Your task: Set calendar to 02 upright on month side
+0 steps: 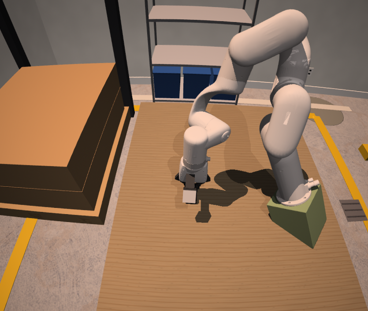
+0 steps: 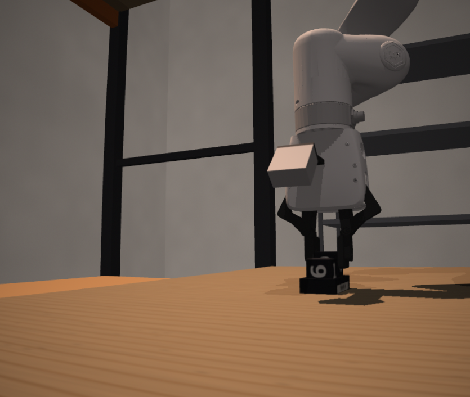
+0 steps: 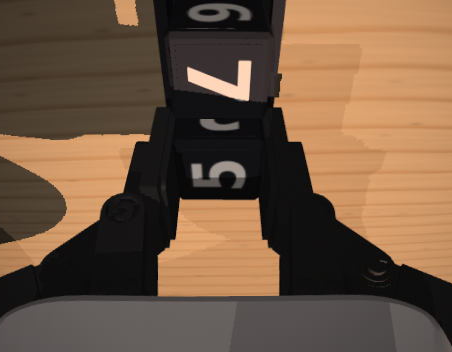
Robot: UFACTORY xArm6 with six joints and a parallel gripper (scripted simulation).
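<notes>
Now: the cube 30 mm to the left of my hand and 20 mm below it. From my hand the other things lie so: black calendar tray (20 mm to the left, 40 mm below).
</notes>
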